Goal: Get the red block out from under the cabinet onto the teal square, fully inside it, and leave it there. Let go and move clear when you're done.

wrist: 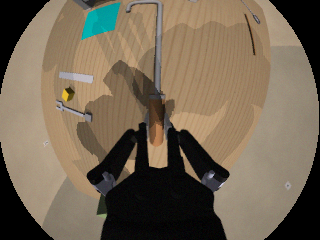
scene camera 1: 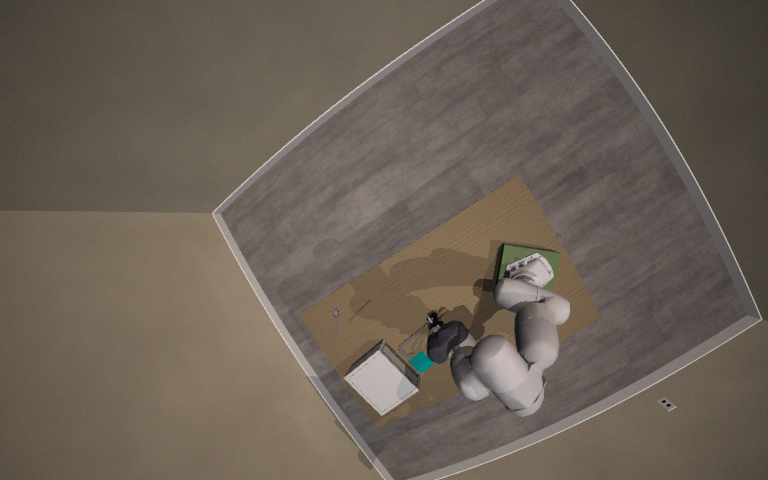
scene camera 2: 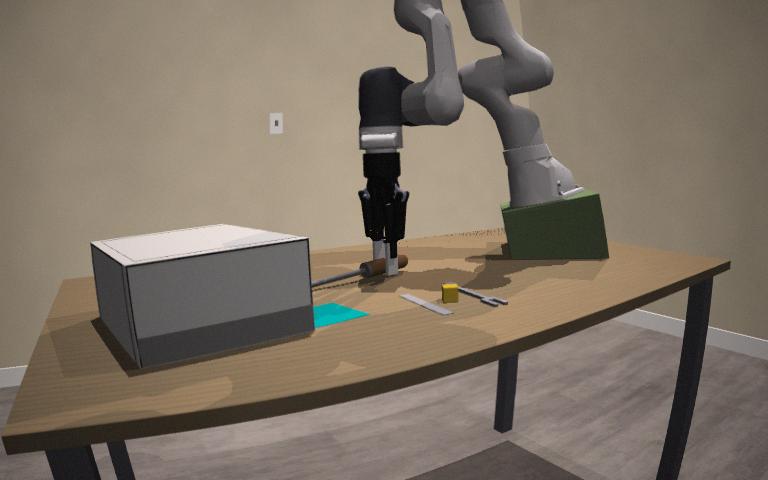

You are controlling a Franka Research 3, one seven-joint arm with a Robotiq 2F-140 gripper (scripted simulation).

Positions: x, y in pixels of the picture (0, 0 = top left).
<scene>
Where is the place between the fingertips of my gripper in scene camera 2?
385, 273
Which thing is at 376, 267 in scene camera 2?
A hooked tool.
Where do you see a teal square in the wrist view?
95, 24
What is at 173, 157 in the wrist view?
My gripper.
</scene>
